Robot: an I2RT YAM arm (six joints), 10 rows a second.
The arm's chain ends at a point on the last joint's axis. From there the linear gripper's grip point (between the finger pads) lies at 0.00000 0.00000 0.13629 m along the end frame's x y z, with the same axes.
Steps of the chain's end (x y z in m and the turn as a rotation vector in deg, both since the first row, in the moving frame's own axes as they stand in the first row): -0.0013, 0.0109, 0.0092, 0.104, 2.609, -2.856; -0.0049, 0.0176, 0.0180, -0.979, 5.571, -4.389; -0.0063, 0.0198, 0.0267, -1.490, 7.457, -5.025; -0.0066, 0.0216, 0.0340, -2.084, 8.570, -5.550; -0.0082, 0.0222, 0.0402, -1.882, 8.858, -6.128; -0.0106, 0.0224, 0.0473, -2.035, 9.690, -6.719; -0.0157, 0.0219, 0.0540, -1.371, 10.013, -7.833; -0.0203, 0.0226, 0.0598, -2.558, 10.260, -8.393; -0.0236, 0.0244, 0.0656, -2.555, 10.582, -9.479; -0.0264, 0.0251, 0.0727, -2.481, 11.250, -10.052; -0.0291, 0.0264, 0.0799, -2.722, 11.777, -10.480
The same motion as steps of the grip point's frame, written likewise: 0.0049, 0.0105, 0.0091, 0.104, 2.609, -2.856; 0.0084, 0.0194, 0.0173, -0.979, 5.571, -4.389; 0.0115, 0.0226, 0.0255, -1.490, 7.457, -5.025; 0.0139, 0.0255, 0.0324, -2.084, 8.570, -5.550; 0.0130, 0.0255, 0.0385, -1.882, 8.858, -6.128; 0.0126, 0.0259, 0.0453, -2.035, 9.690, -6.719; 0.0081, 0.0235, 0.0519, -1.371, 10.013, -7.833; 0.0043, 0.0268, 0.0575, -2.558, 10.260, -8.393; 0.0018, 0.0283, 0.0632, -2.555, 10.582, -9.479; 0.0006, 0.0286, 0.0700, -2.481, 11.250, -10.052; -0.0009, 0.0302, 0.0769, -2.722, 11.777, -10.480
